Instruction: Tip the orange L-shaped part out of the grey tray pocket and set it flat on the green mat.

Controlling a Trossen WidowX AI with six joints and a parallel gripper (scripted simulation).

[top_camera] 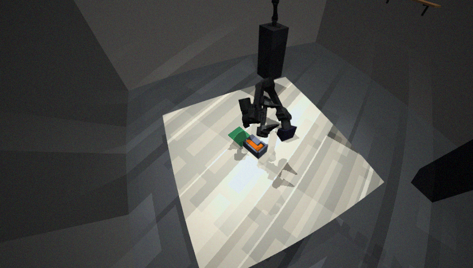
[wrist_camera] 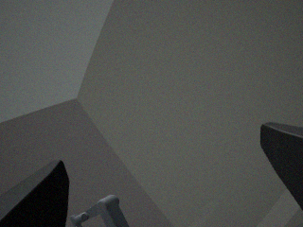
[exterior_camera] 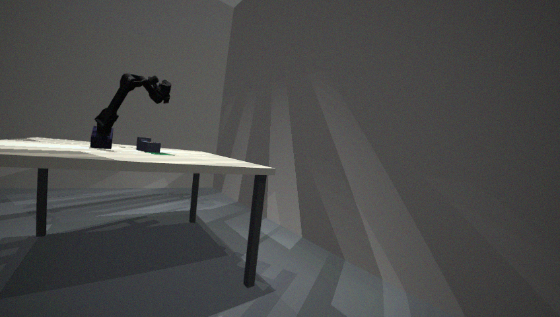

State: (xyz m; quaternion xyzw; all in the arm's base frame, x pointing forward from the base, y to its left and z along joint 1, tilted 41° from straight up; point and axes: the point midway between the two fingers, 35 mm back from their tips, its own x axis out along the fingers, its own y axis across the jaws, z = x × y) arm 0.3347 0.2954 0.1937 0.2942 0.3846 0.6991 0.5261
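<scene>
Now: the orange L-shaped part 1 cm behind my gripper tip, 15 cm to the right of it and 45 cm below it. Round my gripper tip: green mat 2 cm ahead, 31 cm to the right, 52 cm below.
</scene>
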